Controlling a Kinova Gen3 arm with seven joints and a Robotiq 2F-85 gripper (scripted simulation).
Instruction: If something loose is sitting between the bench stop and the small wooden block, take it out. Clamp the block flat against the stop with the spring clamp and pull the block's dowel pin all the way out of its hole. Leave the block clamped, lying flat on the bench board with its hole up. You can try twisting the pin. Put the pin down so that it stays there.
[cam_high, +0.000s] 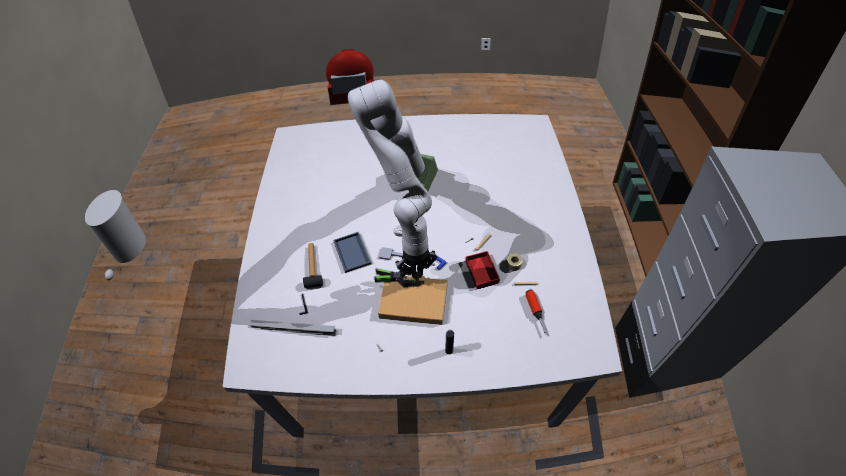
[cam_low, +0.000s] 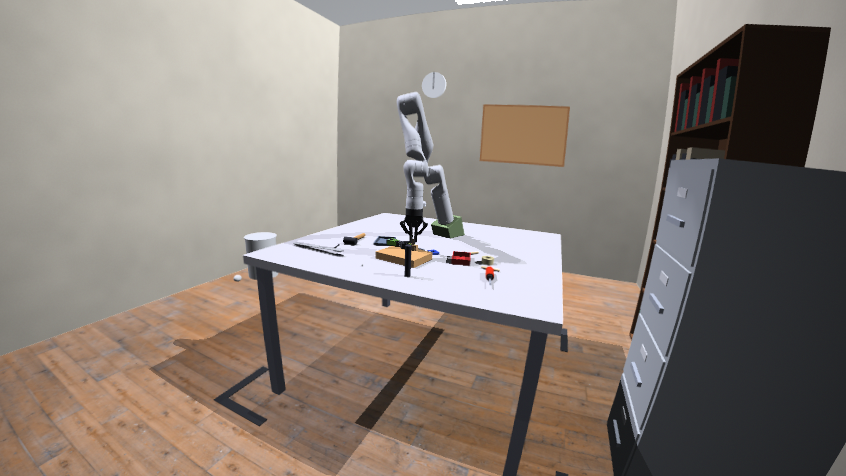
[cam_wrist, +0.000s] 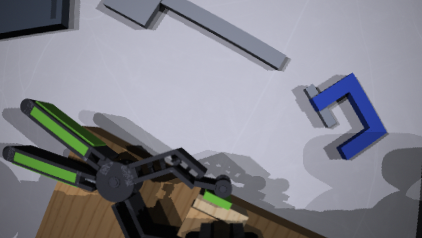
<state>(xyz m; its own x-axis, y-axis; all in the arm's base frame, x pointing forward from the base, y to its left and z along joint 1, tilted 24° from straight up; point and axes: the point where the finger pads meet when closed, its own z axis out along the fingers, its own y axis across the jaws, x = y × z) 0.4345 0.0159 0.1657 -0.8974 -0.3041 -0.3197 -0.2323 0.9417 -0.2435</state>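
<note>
My gripper is now 2 cm above the round dowel pin. Also, from my hand: grey t-shaped tool 13 cm behind, 7 cm to the right, 7 cm below; then wooden bench board 5 cm ahead, 2 cm to the right, 6 cm below; then wooden block 4 cm below.
</note>
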